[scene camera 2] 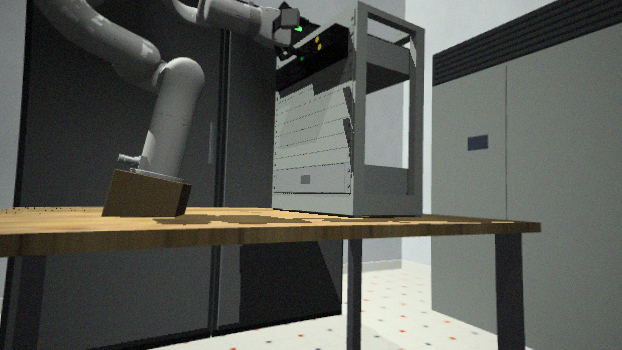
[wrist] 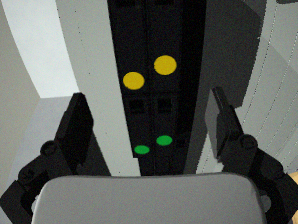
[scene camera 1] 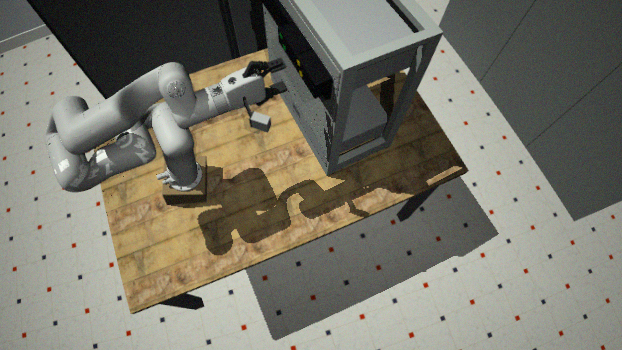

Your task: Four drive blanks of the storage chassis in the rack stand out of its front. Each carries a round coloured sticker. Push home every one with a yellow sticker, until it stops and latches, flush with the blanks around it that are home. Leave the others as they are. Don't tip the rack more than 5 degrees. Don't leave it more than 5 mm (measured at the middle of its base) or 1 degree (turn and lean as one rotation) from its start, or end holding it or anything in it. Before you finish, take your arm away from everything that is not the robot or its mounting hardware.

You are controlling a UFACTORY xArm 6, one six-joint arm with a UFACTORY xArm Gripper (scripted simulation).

Path:
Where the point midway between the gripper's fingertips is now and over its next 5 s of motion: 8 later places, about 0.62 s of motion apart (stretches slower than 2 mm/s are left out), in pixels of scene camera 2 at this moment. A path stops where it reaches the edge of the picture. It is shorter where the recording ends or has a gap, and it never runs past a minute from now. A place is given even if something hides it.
The gripper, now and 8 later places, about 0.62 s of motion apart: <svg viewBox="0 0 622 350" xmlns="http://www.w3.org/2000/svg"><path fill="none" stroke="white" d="M306 38L308 38L311 40L312 55L299 86L268 117L264 117L278 100L295 71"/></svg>

